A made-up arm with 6 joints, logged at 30 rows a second.
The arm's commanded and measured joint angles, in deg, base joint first. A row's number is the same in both.
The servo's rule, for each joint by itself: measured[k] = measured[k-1] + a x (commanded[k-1-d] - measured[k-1]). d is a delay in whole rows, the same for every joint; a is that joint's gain. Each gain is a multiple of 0.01, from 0.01 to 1. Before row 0 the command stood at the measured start. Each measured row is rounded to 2 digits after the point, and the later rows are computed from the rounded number. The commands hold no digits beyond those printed.
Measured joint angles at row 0:
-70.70, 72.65, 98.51, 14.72, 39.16, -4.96
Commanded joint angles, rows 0 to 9:
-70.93, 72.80, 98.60, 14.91, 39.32, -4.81
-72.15, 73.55, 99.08, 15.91, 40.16, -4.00
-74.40, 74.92, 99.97, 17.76, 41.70, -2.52
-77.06, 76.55, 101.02, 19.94, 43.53, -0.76
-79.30, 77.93, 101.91, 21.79, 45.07, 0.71
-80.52, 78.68, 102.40, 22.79, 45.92, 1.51
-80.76, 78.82, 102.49, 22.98, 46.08, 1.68
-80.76, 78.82, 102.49, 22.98, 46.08, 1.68
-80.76, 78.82, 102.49, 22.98, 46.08, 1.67
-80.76, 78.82, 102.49, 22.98, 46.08, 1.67
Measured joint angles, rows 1 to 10:
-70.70, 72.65, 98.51, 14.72, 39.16, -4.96
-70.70, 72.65, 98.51, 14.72, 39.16, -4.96
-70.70, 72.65, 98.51, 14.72, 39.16, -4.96
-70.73, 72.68, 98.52, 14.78, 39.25, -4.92
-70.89, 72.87, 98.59, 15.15, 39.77, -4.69
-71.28, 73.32, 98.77, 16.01, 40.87, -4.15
-71.92, 74.03, 99.06, 17.31, 42.39, -3.30
-72.73, 74.89, 99.43, 18.79, 43.92, -2.30
-73.59, 75.72, 99.82, 20.11, 45.06, -1.35
-74.38, 76.40, 100.17, 21.06, 45.64, -0.59
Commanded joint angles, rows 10 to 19:
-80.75, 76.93, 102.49, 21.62, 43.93, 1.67
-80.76, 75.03, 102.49, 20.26, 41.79, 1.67
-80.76, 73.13, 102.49, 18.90, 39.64, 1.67
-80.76, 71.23, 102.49, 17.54, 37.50, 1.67
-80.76, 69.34, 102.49, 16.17, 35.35, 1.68
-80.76, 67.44, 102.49, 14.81, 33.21, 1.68
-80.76, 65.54, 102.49, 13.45, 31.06, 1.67
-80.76, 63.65, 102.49, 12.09, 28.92, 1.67
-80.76, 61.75, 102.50, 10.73, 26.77, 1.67
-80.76, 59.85, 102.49, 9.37, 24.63, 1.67
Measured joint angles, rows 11 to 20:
-75.08, 76.93, 100.47, 21.69, 45.89, -0.02
-75.70, 77.35, 100.73, 22.12, 46.00, 0.40
-76.26, 77.67, 100.96, 22.40, 46.05, 0.72
-76.75, 77.51, 101.16, 22.14, 44.84, 0.96
-77.19, 76.96, 101.33, 21.52, 43.10, 1.14
-77.58, 76.12, 101.48, 20.66, 41.13, 1.27
-77.93, 75.04, 101.61, 19.63, 39.06, 1.37
-78.24, 73.79, 101.72, 18.49, 36.95, 1.45
-78.52, 72.39, 101.82, 17.28, 34.82, 1.51
-78.77, 70.88, 101.91, 16.02, 32.68, 1.55

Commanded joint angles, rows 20 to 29:
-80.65, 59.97, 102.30, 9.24, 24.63, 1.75
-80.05, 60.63, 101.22, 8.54, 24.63, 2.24
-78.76, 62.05, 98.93, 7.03, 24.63, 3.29
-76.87, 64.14, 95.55, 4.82, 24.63, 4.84
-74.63, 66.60, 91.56, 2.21, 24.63, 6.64
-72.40, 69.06, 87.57, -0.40, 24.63, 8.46
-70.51, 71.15, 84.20, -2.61, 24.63, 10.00
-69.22, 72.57, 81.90, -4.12, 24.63, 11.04
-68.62, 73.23, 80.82, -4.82, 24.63, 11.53
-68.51, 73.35, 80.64, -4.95, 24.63, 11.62
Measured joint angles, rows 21 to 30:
-78.99, 69.29, 101.99, 14.72, 30.54, 1.58
-79.18, 67.63, 102.06, 13.40, 28.39, 1.60
-79.35, 65.92, 102.12, 12.07, 26.25, 1.62
-79.49, 64.61, 102.14, 11.14, 25.33, 1.65
-79.55, 63.73, 102.02, 10.28, 24.93, 1.80
-79.46, 63.36, 101.62, 9.21, 24.76, 2.17
-79.18, 63.53, 100.83, 7.76, 24.69, 2.84
-78.68, 64.21, 99.62, 5.93, 24.66, 3.79
-77.99, 65.28, 98.05, 3.84, 24.64, 4.96
-77.17, 66.57, 96.25, 1.71, 24.63, 6.22

